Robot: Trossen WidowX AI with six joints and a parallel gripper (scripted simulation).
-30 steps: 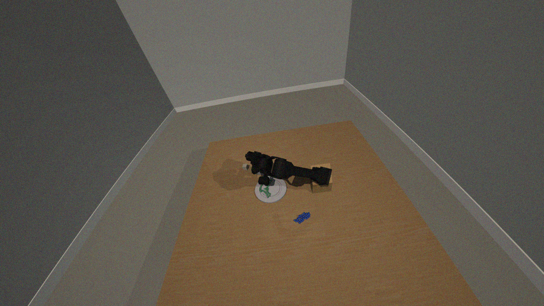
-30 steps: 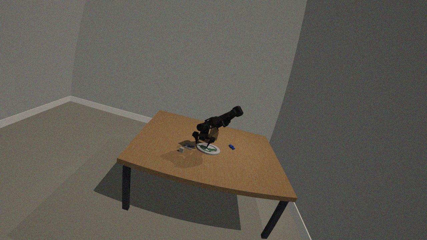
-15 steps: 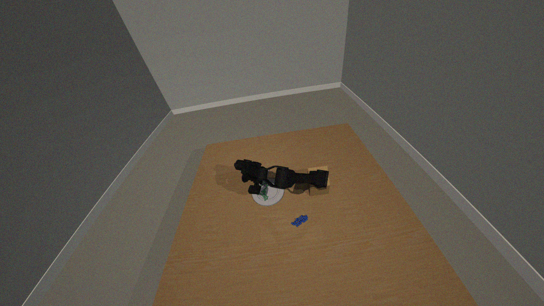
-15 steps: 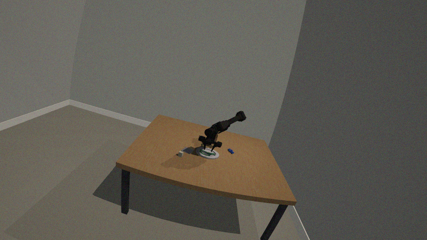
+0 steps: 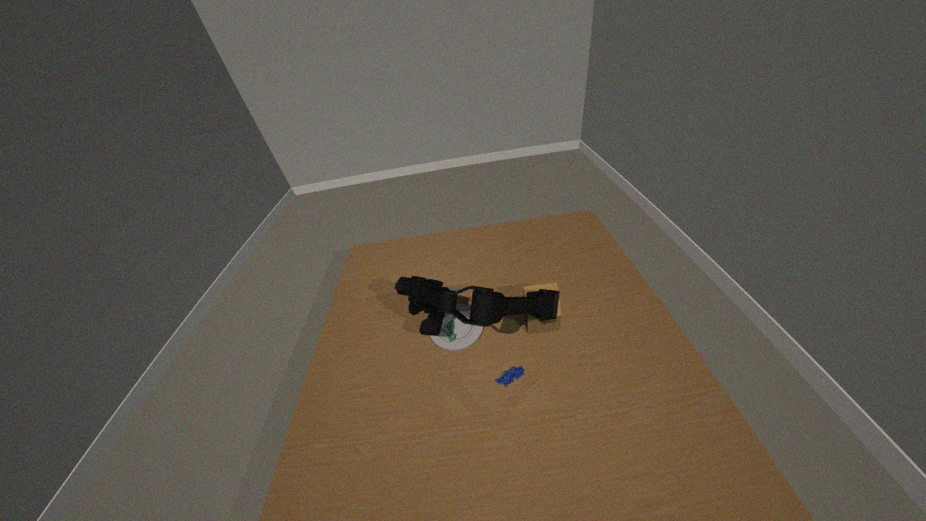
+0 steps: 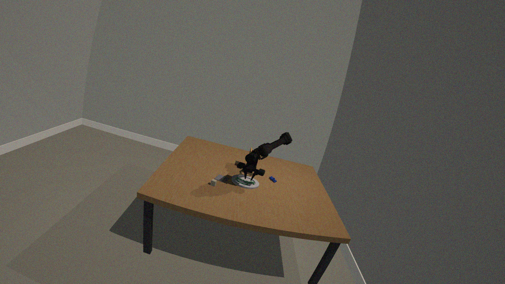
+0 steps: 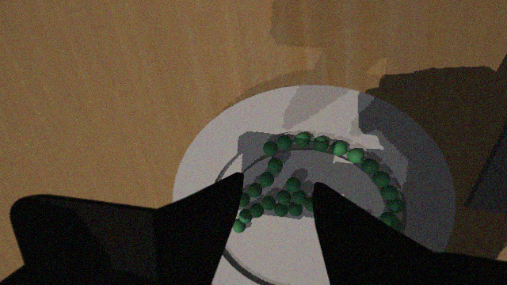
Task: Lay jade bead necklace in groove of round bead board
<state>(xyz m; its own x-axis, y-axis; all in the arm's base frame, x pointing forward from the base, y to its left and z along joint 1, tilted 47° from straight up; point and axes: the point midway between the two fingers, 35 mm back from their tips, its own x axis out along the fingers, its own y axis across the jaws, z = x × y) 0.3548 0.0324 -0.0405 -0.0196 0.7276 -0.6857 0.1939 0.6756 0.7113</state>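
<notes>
My gripper tip is now 50 mm past the round bead board, 40 mm above it and 10 mm to the left of it. Also, from my gripper tip: pale block: 220 mm to the right, 130 mm ahead, 30 mm below; then flat grey plate: 180 mm to the right, 40 mm below, 10 mm behind.
</notes>
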